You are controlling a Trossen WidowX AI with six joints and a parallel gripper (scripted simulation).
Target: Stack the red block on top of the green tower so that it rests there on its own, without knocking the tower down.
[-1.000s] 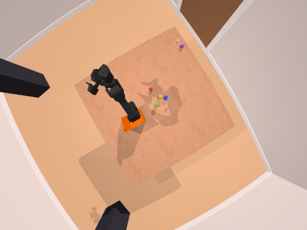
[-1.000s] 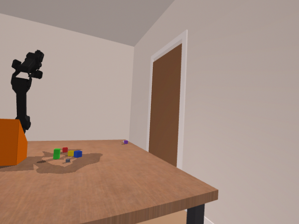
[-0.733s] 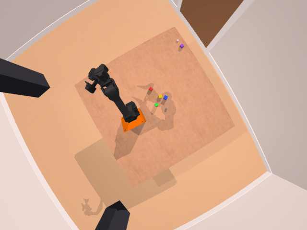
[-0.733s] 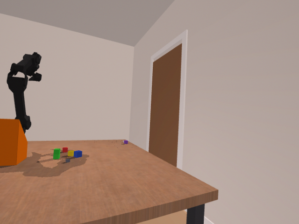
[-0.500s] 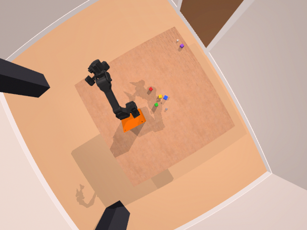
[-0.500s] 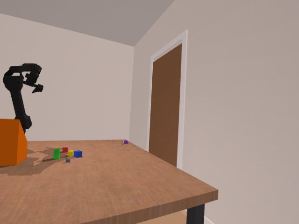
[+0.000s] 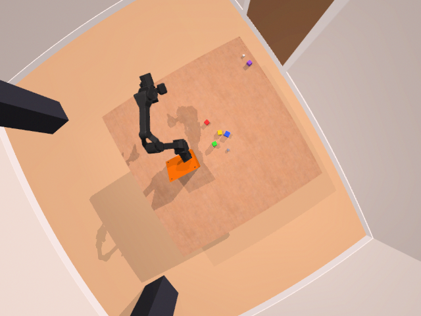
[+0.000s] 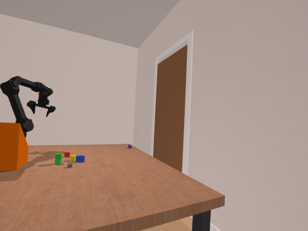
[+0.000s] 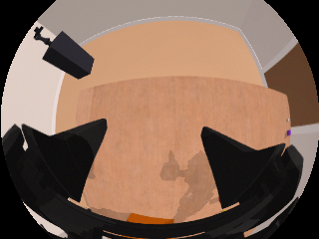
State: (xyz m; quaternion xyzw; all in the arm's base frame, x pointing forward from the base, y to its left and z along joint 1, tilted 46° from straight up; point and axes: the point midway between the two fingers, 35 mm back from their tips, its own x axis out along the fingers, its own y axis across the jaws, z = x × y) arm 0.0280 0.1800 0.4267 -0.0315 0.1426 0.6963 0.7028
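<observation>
My gripper tip is now 210 mm short of the red block, 310 mm to the left of it and 260 mm above it. Also, from my gripper tip: yellow block 250 mm ahead, 420 mm to the right, 260 mm below; small grey block 230 mm ahead, 560 mm to the right, 270 mm below; blue block 290 mm ahead, 460 mm to the right, 260 mm below.
</observation>
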